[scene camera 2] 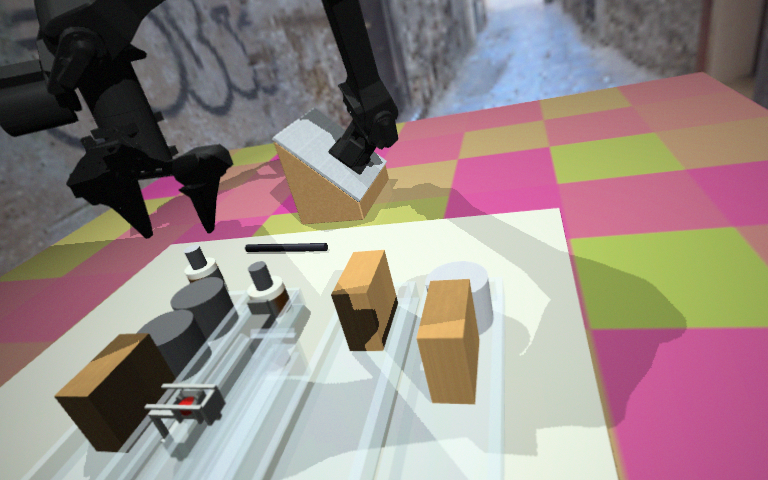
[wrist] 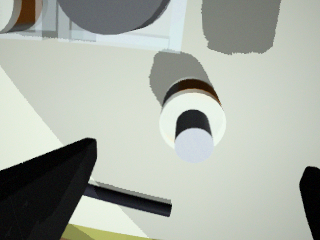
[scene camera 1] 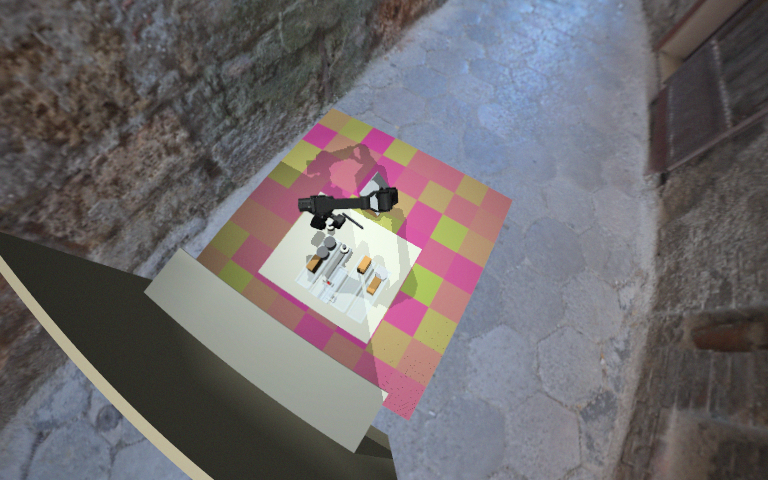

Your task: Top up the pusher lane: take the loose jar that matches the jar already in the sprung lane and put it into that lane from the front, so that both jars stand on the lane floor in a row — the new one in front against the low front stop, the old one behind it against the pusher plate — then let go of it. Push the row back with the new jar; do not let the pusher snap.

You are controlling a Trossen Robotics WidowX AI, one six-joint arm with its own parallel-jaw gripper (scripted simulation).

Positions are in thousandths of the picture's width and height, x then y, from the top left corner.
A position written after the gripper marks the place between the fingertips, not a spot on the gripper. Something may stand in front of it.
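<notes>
The gripper (scene camera 2: 235,489) is open and it's holding nothing, and you'd see it in the wrist camera as well (wrist: 633,681). There's a black rod (wrist: 477,860), then a jar (scene camera 2: 261,557) and also a jar (scene camera 2: 346,597).
</notes>
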